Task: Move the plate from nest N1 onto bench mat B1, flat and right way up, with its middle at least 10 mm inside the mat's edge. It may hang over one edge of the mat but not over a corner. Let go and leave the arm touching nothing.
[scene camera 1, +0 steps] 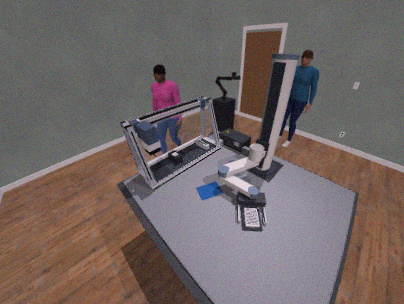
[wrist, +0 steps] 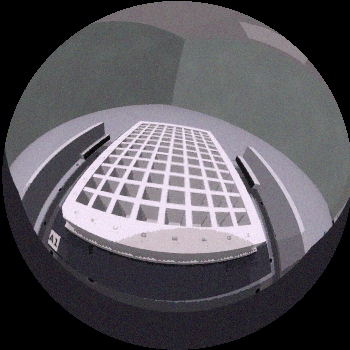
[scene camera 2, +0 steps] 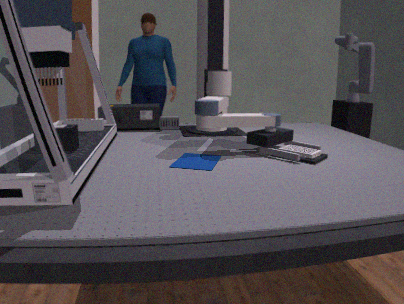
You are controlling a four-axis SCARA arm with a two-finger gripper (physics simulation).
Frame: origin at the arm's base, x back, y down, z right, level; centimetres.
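Seen in the pictures: gripper, fingertip midpoint: [scene camera 1: 252, 222] [wrist: 172, 135] [scene camera 2: 310, 153]; arm's base, origin of the base link: [scene camera 1: 261, 166] [scene camera 2: 211, 132].
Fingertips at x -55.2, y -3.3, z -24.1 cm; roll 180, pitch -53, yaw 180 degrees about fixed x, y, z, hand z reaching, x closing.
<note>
Pixels of each thing's top centre, then the offset from my fingertips to it. "spot": a spot on its surface instead. Level surfaces: height alone.
- white plate, middle of its top: [wrist: 170, 146] [scene camera 2: 300, 149] [scene camera 1: 251, 216] dx +2.9, dy -0.6, dz +2.5 cm
- dark nest N1, middle of its top: [wrist: 168, 161] [scene camera 2: 299, 152] [scene camera 1: 251, 217] dx +2.9, dy +0.5, dz +2.5 cm
- Bench mat B1, its level: dy +1.8 cm
- black box, surface spot: [scene camera 2: 135, 117] spot: dx +58.7, dy -4.4, dz +60.9 cm
The white plate [scene camera 1: 251, 220] [scene camera 2: 300, 149] [wrist: 200, 245], a grid of square wells, lies flat and right way up in the dark nest N1 [scene camera 1: 252, 229] [scene camera 2: 318, 159] [wrist: 125, 277]. My gripper [scene camera 1: 252, 215] [scene camera 2: 307, 153] [wrist: 172, 135] is open, its fingers low on either side of the plate. In the wrist view a gap shows between each dark finger pad and the plate's long sides. Bench mat B1 [scene camera 1: 209, 190] [scene camera 2: 196, 161] is a blue rectangle flat on the bench, beside the arm's elbow in the scene camera 1 view, and bears no plate.
A framed gantry machine [scene camera 1: 145, 172] [scene camera 2: 95, 165] stands on the bench on the mat's far side from the nest. A black box [scene camera 1: 235, 139] [scene camera 2: 135, 117] stands near the arm's column [scene camera 1: 278, 110] [scene camera 2: 226, 35]. Two people stand beyond the bench.
</note>
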